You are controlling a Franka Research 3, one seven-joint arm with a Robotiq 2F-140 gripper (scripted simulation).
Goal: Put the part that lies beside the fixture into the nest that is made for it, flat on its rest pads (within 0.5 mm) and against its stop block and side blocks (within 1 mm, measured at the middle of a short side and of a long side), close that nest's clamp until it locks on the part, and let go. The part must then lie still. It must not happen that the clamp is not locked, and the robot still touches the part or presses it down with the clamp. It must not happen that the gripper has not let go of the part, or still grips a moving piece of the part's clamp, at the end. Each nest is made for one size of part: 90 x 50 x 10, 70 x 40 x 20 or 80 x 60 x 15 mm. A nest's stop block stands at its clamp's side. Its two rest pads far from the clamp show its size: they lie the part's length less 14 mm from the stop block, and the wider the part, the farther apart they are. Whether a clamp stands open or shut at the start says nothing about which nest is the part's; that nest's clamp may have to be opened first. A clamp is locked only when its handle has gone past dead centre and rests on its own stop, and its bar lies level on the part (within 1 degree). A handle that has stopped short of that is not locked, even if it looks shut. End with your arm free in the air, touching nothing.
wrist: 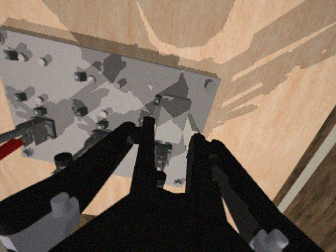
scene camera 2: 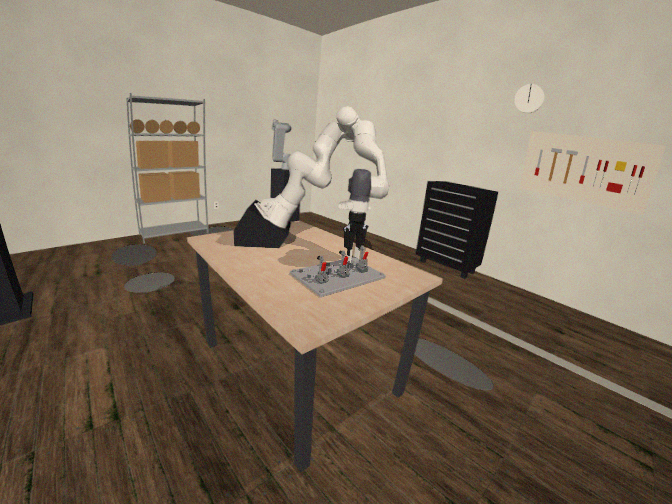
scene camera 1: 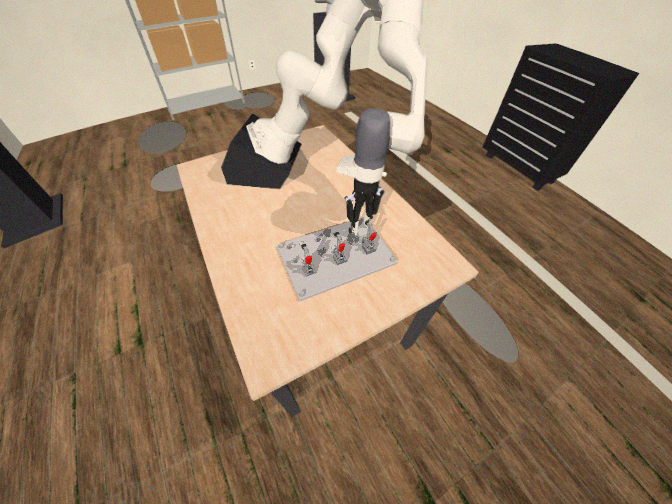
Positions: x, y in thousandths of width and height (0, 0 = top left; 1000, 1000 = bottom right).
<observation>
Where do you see a plate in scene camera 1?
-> At 490, 547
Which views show my gripper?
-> The wrist view, scene camera 2 and scene camera 1: all of them.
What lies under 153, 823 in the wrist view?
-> My gripper.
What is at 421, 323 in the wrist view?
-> A plate.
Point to a plate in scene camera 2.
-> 499, 562
</observation>
